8 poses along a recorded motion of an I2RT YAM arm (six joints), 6.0 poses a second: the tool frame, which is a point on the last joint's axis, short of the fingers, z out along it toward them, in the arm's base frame.
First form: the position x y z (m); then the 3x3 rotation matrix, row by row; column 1 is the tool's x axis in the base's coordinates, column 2 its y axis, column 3 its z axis. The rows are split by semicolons.
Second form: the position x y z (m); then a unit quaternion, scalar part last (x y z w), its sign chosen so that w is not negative. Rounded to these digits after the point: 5 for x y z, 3 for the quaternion.
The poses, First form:
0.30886, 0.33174, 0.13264; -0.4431, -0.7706, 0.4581; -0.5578, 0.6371, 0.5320; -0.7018, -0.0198, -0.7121
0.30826, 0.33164, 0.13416; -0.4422, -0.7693, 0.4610; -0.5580, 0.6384, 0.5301; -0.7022, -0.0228, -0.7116
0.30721, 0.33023, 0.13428; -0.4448, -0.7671, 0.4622; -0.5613, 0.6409, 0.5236; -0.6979, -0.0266, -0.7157
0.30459, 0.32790, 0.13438; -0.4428, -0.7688, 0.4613; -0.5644, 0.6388, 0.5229; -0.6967, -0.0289, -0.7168
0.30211, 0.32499, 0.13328; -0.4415, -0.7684, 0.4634; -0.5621, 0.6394, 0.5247; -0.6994, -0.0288, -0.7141
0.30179, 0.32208, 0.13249; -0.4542, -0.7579, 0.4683; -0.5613, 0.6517, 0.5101; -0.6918, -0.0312, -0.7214
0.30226, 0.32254, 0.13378; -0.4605, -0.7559, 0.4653; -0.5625, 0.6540, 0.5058; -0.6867, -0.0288, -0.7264
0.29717, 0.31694, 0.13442; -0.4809, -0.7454, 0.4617; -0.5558, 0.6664, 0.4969; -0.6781, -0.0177, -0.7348
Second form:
0.30886, 0.33174, 0.13264, -0.397, 0.836, 0.153, 0.347
0.30826, 0.33164, 0.13416, -0.397, 0.836, 0.152, 0.348
0.30721, 0.33023, 0.13428, -0.397, 0.837, 0.148, 0.347
0.30459, 0.32790, 0.13438, -0.398, 0.836, 0.148, 0.346
0.30211, 0.32499, 0.13328, -0.398, 0.836, 0.148, 0.348
0.30179, 0.32208, 0.13249, -0.392, 0.841, 0.142, 0.345
0.30226, 0.32254, 0.13378, -0.391, 0.843, 0.142, 0.342
0.29717, 0.31694, 0.13442, -0.383, 0.849, 0.141, 0.336

